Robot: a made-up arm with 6 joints. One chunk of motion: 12 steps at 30 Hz.
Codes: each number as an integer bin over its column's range. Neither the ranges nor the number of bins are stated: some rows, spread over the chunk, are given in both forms.
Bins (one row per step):
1: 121 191 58 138 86 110
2: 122 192 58 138 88 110
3: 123 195 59 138 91 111
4: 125 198 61 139 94 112
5: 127 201 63 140 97 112
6: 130 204 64 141 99 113
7: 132 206 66 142 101 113
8: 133 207 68 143 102 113
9: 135 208 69 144 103 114
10: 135 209 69 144 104 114
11: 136 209 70 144 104 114
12: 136 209 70 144 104 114
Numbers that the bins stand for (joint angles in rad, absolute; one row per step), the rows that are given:
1: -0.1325 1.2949 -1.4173 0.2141 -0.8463 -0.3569
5: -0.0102 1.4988 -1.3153 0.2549 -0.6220 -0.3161
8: 0.1122 1.6212 -1.2133 0.3161 -0.5200 -0.2957
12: 0.1733 1.6620 -1.1725 0.3365 -0.4792 -0.2753
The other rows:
2: -0.1122 1.3153 -1.4173 0.2141 -0.8055 -0.3569
3: -0.0918 1.3765 -1.3969 0.2141 -0.7443 -0.3365
4: -0.0510 1.4376 -1.3561 0.2345 -0.6831 -0.3161
6: 0.0510 1.5600 -1.2949 0.2753 -0.5812 -0.2957
7: 0.0918 1.6008 -1.2541 0.2957 -0.5404 -0.2957
9: 0.1529 1.6416 -1.1929 0.3365 -0.4996 -0.2753
10: 0.1529 1.6620 -1.1929 0.3365 -0.4792 -0.2753
11: 0.1733 1.6620 -1.1725 0.3365 -0.4792 -0.2753

